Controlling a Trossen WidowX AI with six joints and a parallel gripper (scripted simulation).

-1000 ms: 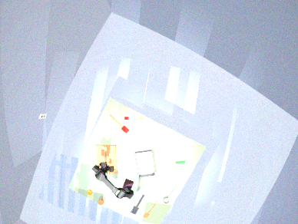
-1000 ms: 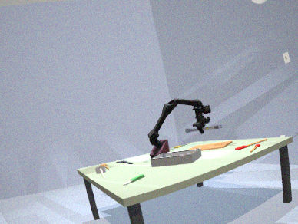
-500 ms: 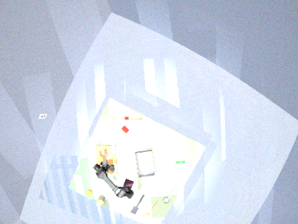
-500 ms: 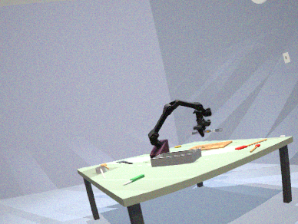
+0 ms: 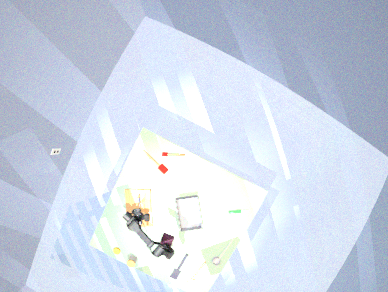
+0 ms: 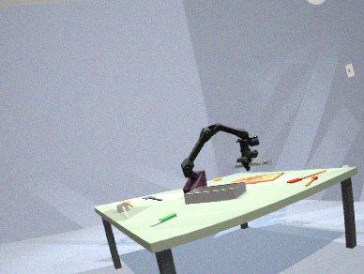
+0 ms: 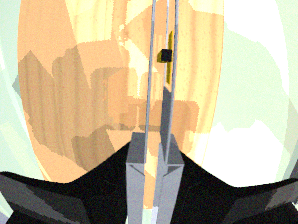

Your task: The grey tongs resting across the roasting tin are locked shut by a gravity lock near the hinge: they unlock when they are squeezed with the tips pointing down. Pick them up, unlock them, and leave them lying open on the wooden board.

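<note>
My gripper tip is 50 mm short of the yellow lock piece, 40 mm below it and 20 mm to the right of it. The rest, counted from my gripper tip: grey roasting tin: 400 mm to the right, 120 mm ahead, 50 mm below; wooden board: 70 mm below, 50 mm to the left; red spatula: 450 mm ahead, 70 mm below, 20 mm to the left.
</note>
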